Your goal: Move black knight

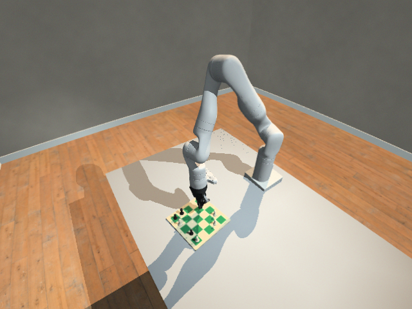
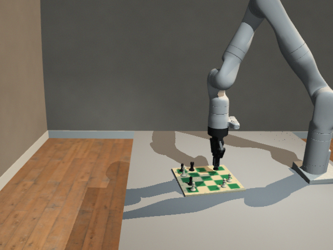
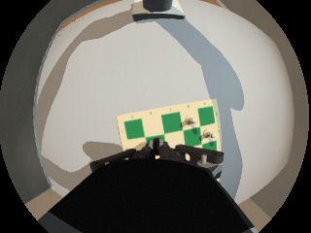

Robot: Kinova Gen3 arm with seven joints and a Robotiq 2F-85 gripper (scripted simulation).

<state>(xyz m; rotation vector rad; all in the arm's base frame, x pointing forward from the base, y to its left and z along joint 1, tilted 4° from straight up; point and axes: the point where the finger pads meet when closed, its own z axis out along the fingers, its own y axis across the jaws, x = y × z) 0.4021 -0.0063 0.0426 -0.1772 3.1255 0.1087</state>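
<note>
Now: hand 40 mm short of the chessboard, 40 mm to the right of it and 50 mm above it. From my hand the other things lie so: black knight: 20 mm below.
</note>
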